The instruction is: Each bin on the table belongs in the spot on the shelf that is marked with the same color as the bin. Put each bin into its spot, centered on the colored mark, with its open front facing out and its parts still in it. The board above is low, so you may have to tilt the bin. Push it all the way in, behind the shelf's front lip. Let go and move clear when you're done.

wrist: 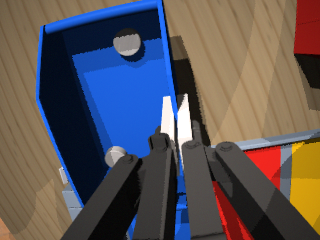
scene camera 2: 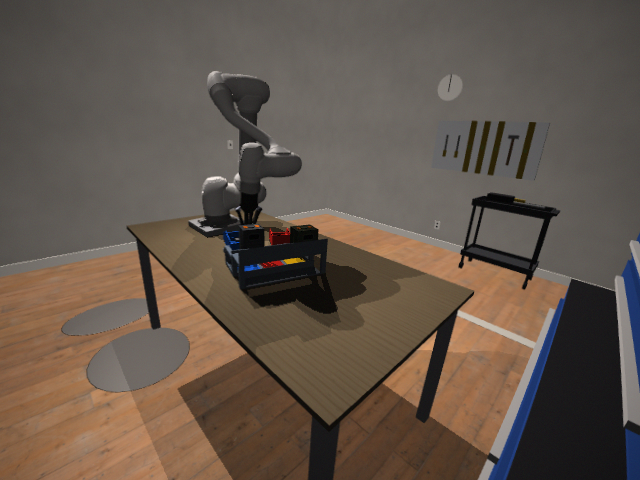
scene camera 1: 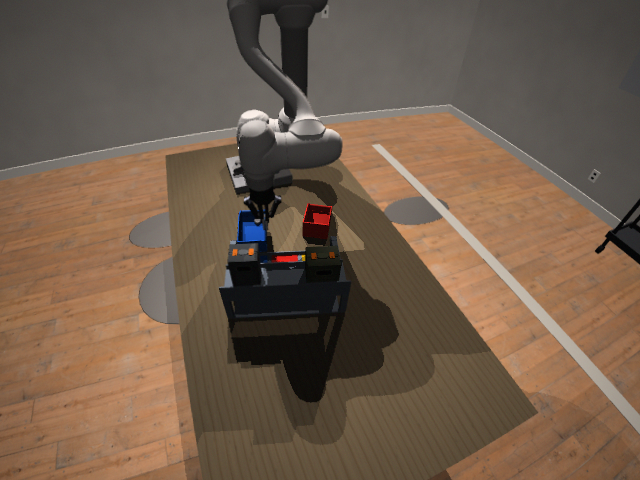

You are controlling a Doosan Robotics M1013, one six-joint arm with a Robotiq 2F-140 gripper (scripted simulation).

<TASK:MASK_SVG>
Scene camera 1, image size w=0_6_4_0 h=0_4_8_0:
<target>my gripper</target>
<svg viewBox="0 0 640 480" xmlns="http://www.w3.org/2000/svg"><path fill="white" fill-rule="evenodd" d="M273 186L265 191L253 191L249 188L249 197L244 197L244 204L248 206L254 217L261 219L263 230L265 230L265 224L266 230L268 230L269 218L274 217L277 207L281 203L281 196L275 195Z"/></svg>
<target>blue bin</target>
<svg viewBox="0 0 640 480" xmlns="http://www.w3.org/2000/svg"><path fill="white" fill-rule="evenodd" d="M240 210L238 215L237 243L258 243L259 252L267 252L266 224L265 230L263 230L261 222L259 224L254 222L255 218L250 210Z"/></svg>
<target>green toolbox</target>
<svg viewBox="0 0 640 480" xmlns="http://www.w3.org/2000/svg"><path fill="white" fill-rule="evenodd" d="M305 247L306 282L339 281L341 262L338 247Z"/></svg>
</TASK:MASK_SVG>
